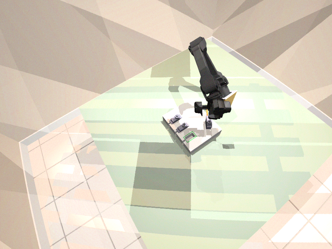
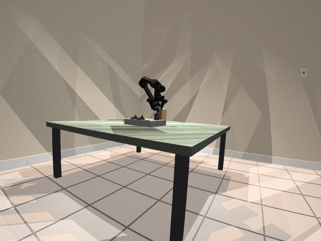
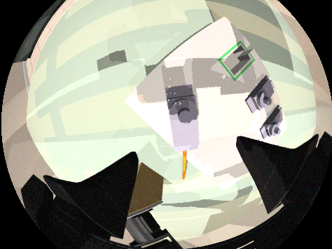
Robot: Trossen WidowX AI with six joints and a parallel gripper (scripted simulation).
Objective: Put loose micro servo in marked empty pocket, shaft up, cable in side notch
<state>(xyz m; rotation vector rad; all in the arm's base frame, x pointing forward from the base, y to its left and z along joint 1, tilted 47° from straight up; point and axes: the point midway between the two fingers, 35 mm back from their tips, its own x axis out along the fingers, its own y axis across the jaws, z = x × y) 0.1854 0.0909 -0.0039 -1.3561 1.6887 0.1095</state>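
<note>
Now: the white deck 12 cm below my gripper tip, 7 cm to the right of it and 4 cm ahead of it.
</note>
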